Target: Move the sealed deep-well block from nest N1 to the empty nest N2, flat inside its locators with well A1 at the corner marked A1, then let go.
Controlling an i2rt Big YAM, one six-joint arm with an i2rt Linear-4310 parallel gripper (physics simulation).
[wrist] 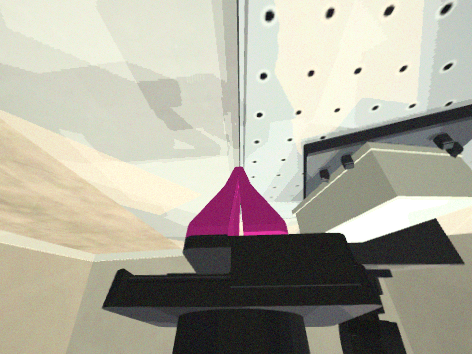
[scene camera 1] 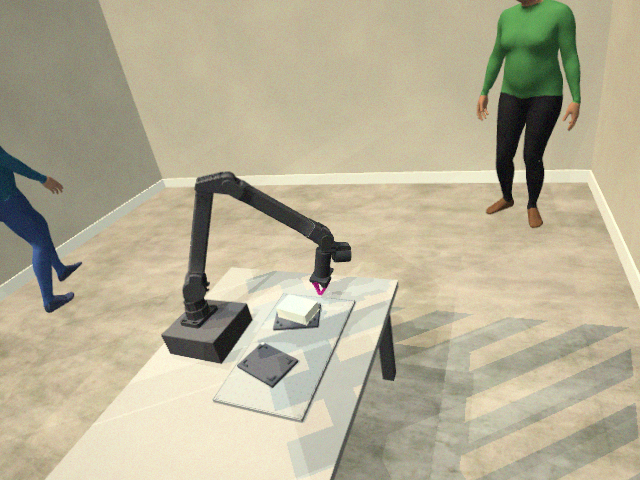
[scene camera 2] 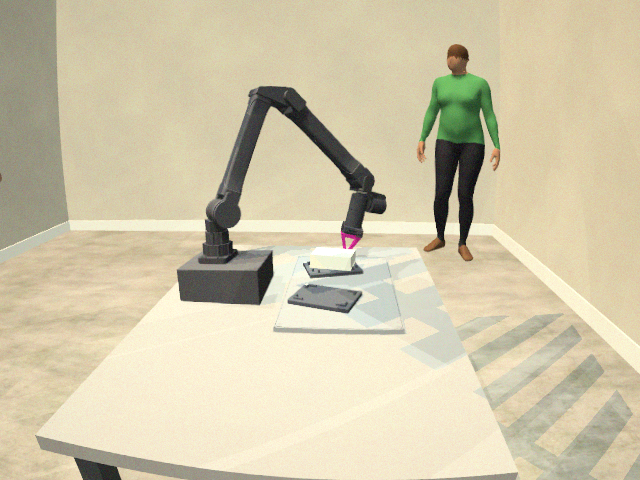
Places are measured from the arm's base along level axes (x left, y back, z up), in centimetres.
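Pixels of known places: gripper, fingertip midpoint: [wrist: 239,172] [scene camera 1: 320,294]; arm's base, link origin: [scene camera 1: 199,316] [scene camera 2: 218,258].
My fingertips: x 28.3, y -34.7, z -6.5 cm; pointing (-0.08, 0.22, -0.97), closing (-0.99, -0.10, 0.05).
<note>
Ahead of a thing's pixels: the offset from my fingertips to its top centre. Level surfaces: height alone.
The sealed deep-well block @(dy +3.2, dx -12.1, dz +4.5 cm) [scene camera 1: 297,308] [scene camera 2: 332,258] [wrist: 415,172] is a pale cream box. It sits on a dark nest plate [scene camera 1: 281,324] [scene camera 2: 356,270] [wrist: 317,150], N1, at the far end of the pegboard. In the scene views it looks a little turned against the plate. The other dark nest @(dy +3.1, dx -36.4, dz +0.9 cm) [scene camera 1: 267,364] [scene camera 2: 324,298], N2, is empty, with small corner locators, nearer the scene cameras. My gripper [scene camera 1: 320,293] [scene camera 2: 347,248] [wrist: 239,172] is shut and empty, its magenta tips pointing down, above and beside the block's far side. The A1 marks are too small to read.
The perforated board @(dy -0.3, dx -26.4, dz -0.8 cm) [scene camera 1: 320,382] [scene camera 2: 336,324] [wrist: 285,95] lies on the white table @(dz -2.2 cm) [scene camera 1: 155,428] [scene camera 2: 232,382]. The arm's dark base box [scene camera 1: 206,335] [scene camera 2: 224,279] stands to its left. A person in green [scene camera 1: 532,56] [scene camera 2: 460,113] stands beyond the table. A person in blue [scene camera 1: 25,217] is at the far left.
</note>
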